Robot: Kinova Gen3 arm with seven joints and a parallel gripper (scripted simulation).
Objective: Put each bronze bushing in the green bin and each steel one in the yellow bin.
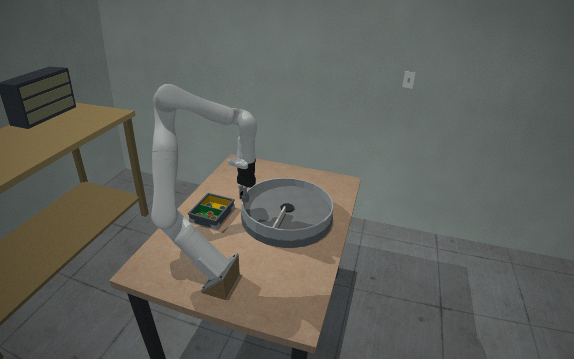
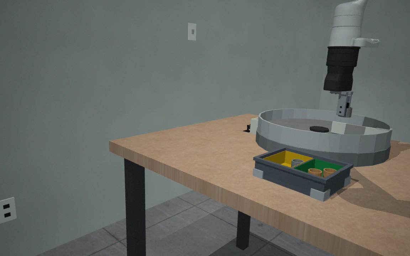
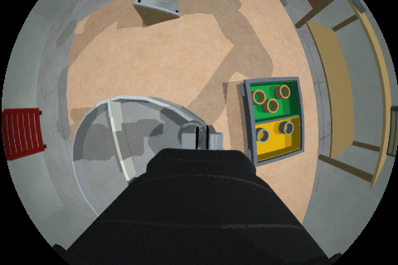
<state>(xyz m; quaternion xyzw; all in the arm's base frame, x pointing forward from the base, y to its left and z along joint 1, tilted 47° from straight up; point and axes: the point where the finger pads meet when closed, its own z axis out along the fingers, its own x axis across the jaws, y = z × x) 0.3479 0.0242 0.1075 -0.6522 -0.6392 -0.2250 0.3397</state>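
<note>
Now: the bin tray 17 cm to the left of my hand and 14 cm below it. The rest, counted from my hand: grey turntable: 15 cm to the right, 15 cm ahead, 11 cm below.
</note>
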